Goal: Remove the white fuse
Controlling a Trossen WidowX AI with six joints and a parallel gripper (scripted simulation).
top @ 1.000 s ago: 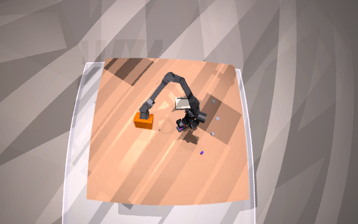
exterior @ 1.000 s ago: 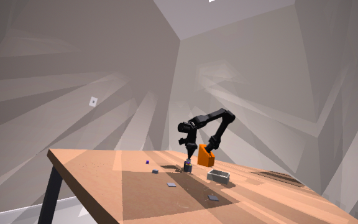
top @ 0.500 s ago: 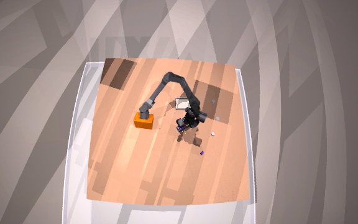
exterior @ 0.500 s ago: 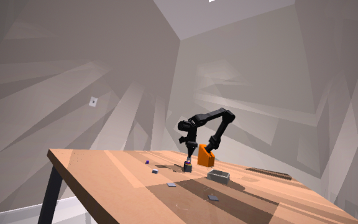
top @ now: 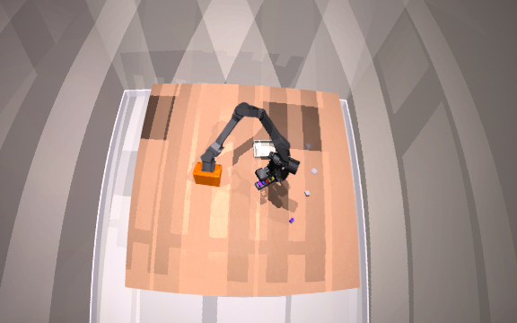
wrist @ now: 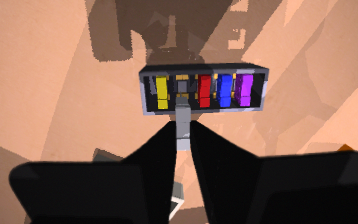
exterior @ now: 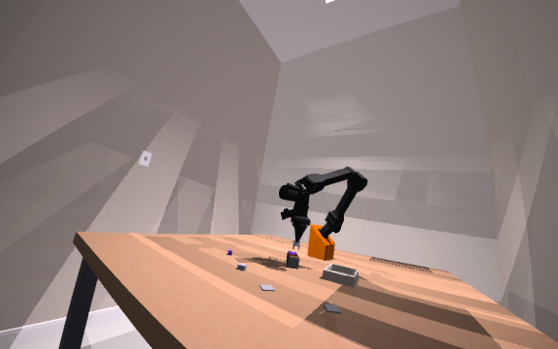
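My gripper tip is 30 mm past the tray, 180 mm to the right of it and 90 mm above it. The rest, counted from my gripper tip: white fuse: 10 mm below.
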